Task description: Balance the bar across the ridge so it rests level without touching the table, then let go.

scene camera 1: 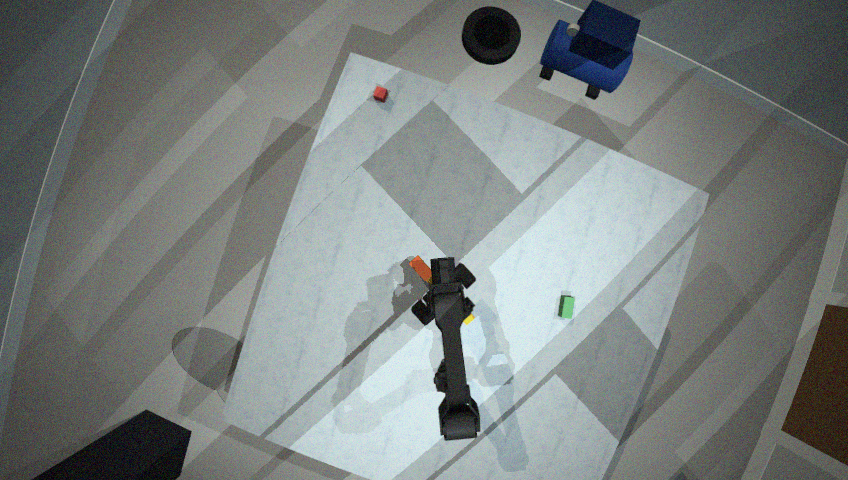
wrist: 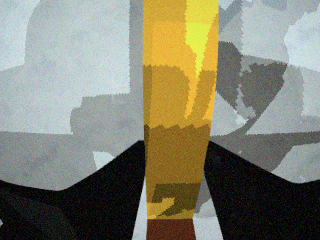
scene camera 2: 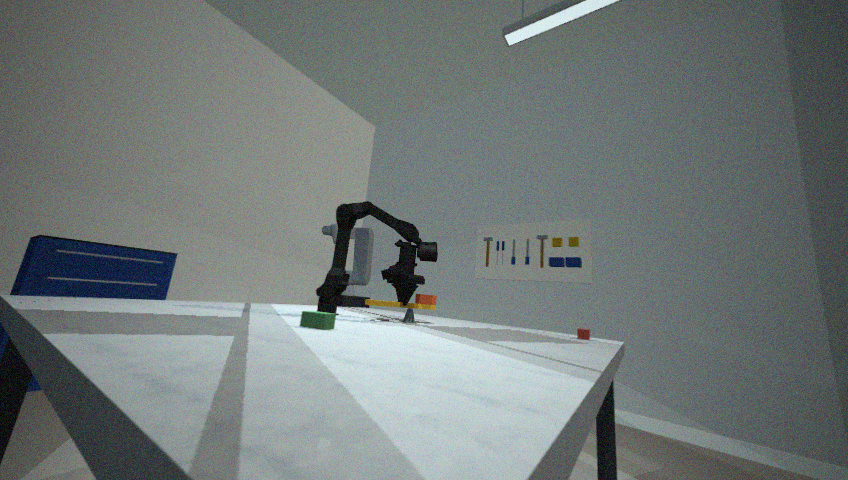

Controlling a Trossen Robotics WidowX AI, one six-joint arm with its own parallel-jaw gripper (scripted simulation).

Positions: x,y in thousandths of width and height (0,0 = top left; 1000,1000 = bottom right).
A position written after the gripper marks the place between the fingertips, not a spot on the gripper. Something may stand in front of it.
gripper: scene camera 1 521,603; wrist 545,615; scene camera 2 475,636
